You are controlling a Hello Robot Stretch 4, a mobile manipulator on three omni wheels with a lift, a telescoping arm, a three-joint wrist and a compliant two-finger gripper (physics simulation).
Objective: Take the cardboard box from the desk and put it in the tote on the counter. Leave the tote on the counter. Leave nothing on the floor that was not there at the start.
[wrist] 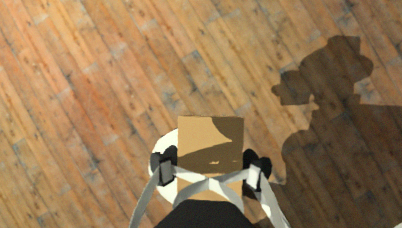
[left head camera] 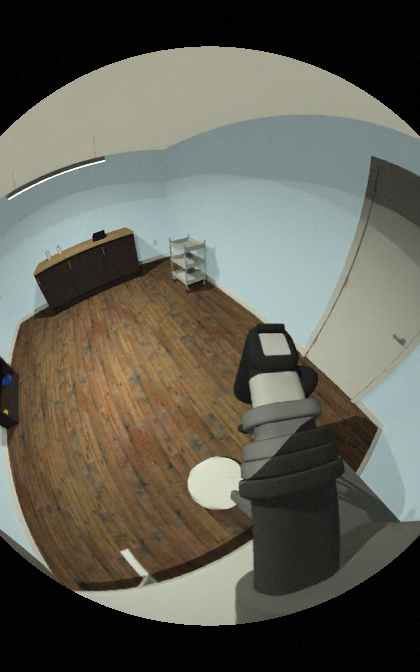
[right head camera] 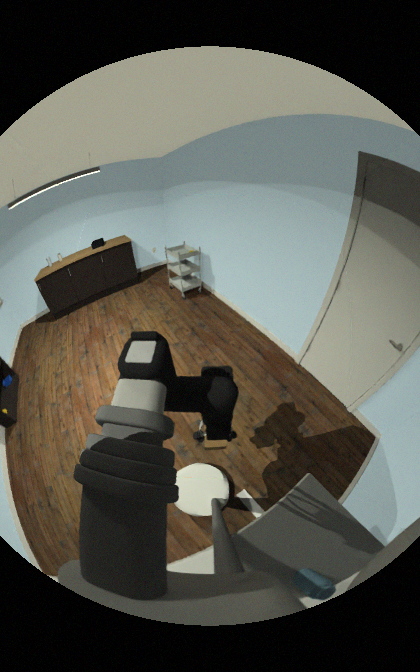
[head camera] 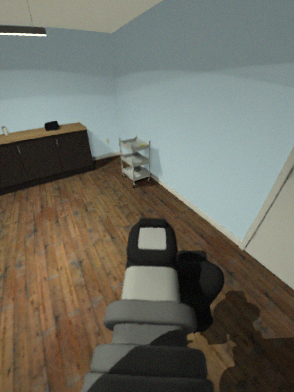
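The tan cardboard box is between both fingertips of my gripper, which is shut on it, above the wood floor. The counter is dark with a wooden top and stands far off at the left. A small black object stands on its top; I cannot tell whether it is the tote. Part of the grey desk shows at the lower right of the right head view, with a blue cup at its lower edge.
A white three-tier cart stands right of the counter by the wall. A door is at the right. A dark unit stands at the left edge. Pale bottle-like objects stand on the counter.
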